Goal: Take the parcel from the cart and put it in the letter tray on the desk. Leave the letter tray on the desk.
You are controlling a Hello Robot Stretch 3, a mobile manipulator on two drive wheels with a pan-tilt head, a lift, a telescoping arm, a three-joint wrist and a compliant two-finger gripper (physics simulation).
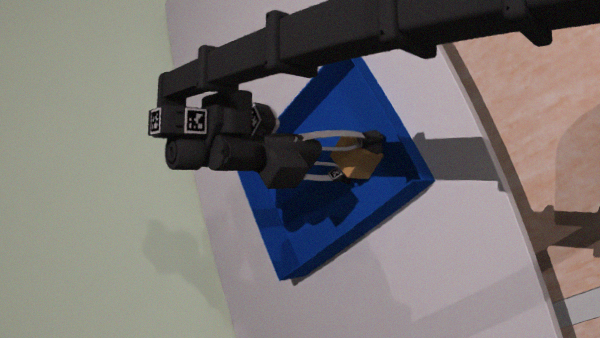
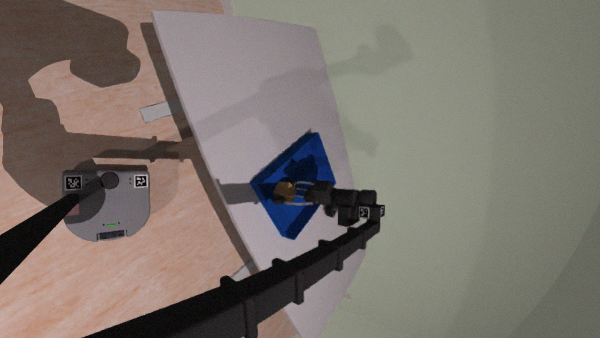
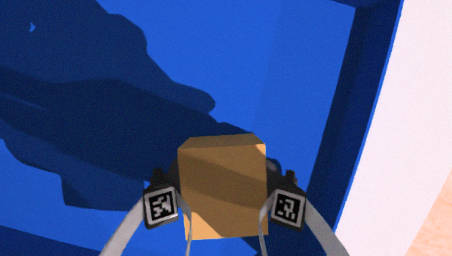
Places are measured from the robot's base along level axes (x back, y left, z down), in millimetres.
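Pixels of known places: gripper, fingertip midpoint: point(image 1: 369, 158) point(image 2: 278, 190) point(image 3: 223, 173); robot's base, link origin: point(image 2: 109, 179).
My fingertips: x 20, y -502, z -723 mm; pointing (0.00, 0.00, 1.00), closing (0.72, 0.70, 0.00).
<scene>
For each thing: its middle in the pictures, then the offset to it from my fingertips. Level surfaces: height alone.
- parcel, body centre: point(image 3: 223, 179) point(image 1: 356, 155) point(image 2: 285, 192) dz -28, dx +4, dy -4 mm
- blue letter tray, body centre: point(image 3: 106, 124) point(image 1: 319, 173) point(image 2: 300, 182) dz -30, dx -26, dy -86 mm
- pale desk, surface height: dz +3 mm
- wooden floor, surface height: dz +722 mm
The parcel point(image 1: 356, 164) point(image 2: 284, 192) point(image 3: 222, 187) is a small orange-brown box. My gripper point(image 1: 357, 158) point(image 2: 287, 193) point(image 3: 223, 173) is shut on it, with one fingertip against each side. The blue letter tray point(image 1: 360, 227) point(image 2: 299, 225) point(image 3: 357, 100) lies on the pale desk point(image 1: 450, 250) point(image 2: 225, 75) point(image 3: 420, 75), turned at an angle to its edge. The parcel is over the inside of the tray, towards the wall nearest the desk's room-side edge. The frames do not show clearly how large the gap under it is. The cart does not show.
My dark arm point(image 1: 335, 35) point(image 2: 270, 275) reaches across the desk and past one corner of the tray. A pale green wall point(image 1: 90, 200) point(image 2: 425, 150) stands behind the desk. My grey base point(image 2: 120, 207) stands on the wooden floor point(image 2: 175, 280) on the room side. Arm shadows cross the desk and tray.
</scene>
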